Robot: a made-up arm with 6 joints.
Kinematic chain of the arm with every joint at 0, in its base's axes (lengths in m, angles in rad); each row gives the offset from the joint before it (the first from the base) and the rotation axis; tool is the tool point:
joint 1: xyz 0 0 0.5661 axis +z
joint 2: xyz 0 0 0 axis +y
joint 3: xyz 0 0 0.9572 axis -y
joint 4: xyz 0 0 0 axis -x
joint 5: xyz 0.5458 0 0 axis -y
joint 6: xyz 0 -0.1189 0 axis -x
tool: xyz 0 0 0
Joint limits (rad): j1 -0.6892..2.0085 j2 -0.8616..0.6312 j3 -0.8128..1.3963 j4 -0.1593..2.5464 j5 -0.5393..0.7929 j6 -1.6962..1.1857
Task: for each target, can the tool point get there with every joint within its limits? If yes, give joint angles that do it. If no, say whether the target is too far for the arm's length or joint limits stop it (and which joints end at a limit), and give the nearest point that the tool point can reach.
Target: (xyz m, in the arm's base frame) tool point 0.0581 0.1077 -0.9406
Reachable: no: joint limits stop it (at a limit: joint 2, joint 3, joint 4) | nearest point 0.2973 0.5512 0.7951 | short by 1.807 m
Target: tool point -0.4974 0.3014 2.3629
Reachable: no: too far | nearest point -0.3992 0.2419 2.0082 | short by 0.373 m
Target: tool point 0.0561 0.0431 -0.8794
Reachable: no: joint limits stop it (at a limit: joint 2, joint 3, joint 4) | nearest point 0.4966 0.3815 0.7951 | short by 1.764 m
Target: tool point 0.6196 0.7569 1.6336
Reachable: yes | joints 0.8836 0.5146 0.7329 1.5807 -0.1020 0.0738
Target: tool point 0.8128 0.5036 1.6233
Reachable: yes | joints 0.6697 0.4818 0.7896 0.3950 0.2171 -1.2288
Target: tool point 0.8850 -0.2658 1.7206
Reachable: yes | joints -0.2552 0.5080 0.9094 1.2824 0.4442 -0.6860
